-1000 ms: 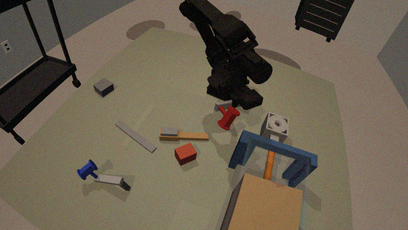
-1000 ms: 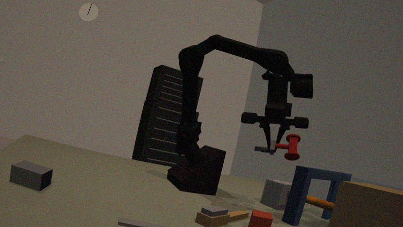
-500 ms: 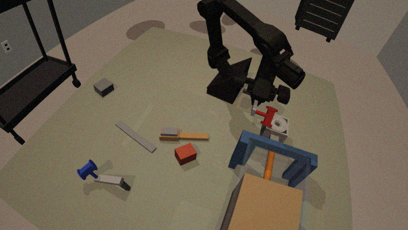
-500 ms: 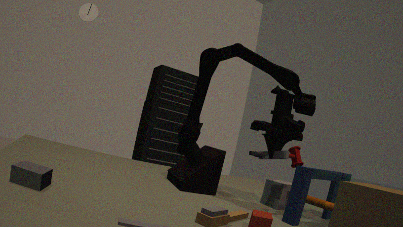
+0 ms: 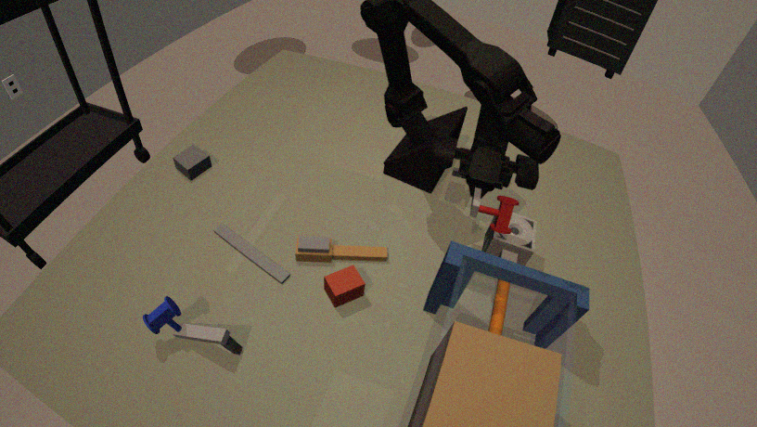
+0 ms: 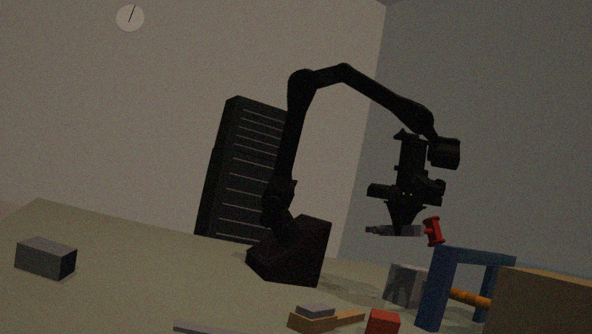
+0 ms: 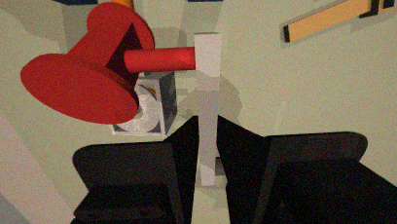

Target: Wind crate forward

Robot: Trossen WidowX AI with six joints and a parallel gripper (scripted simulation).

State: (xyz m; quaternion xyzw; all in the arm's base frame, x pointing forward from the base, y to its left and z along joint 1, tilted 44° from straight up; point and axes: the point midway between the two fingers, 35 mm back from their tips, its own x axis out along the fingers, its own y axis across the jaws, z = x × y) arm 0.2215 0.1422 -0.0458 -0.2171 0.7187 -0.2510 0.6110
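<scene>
Now: gripper tip 50 mm short of the red knob, 40 mm to the right of it and 20 mm below it. From my gripper tip the other things lie so: grey winch: 130 mm below, 100 mm to the left, 40 mm behind; red-knobbed winch handle: 10 mm to the left, 10 mm ahead, 10 mm above; wooden brush: 220 mm to the right, 140 mm below, 110 mm ahead.
</scene>
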